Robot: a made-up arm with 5 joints. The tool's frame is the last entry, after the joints.
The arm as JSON. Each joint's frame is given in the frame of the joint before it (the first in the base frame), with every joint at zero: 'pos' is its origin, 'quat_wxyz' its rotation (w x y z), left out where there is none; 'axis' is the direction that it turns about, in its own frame. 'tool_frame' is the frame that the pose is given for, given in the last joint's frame.
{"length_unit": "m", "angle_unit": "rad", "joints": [
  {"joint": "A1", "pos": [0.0, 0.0, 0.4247], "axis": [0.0, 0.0, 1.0]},
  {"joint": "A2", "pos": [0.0, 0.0, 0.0], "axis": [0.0, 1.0, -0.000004]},
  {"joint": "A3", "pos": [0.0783, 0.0, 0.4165], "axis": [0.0, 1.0, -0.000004]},
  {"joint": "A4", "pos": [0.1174, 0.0, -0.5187], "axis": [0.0, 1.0, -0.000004]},
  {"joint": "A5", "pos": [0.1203, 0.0, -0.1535], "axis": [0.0, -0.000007, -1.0]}
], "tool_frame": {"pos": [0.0, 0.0, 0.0], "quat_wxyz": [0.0, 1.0, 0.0, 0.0]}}
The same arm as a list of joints. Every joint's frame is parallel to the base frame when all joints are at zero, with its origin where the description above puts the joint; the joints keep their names.
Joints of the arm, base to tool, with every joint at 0 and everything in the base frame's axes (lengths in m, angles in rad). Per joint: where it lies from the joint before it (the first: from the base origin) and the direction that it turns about. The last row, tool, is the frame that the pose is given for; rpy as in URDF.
A1: axis +z xyz 0 0 0.4247
A2: axis +y xyz 0 0 0
A3: axis +y xyz 0.0783 0 0.4165
A4: axis +y xyz 0.1174 0 -0.5187
A5: axis -z xyz 0.1203 0 -0.1535
tool: xyz 0 0 0 rpy 3.1416 0 0

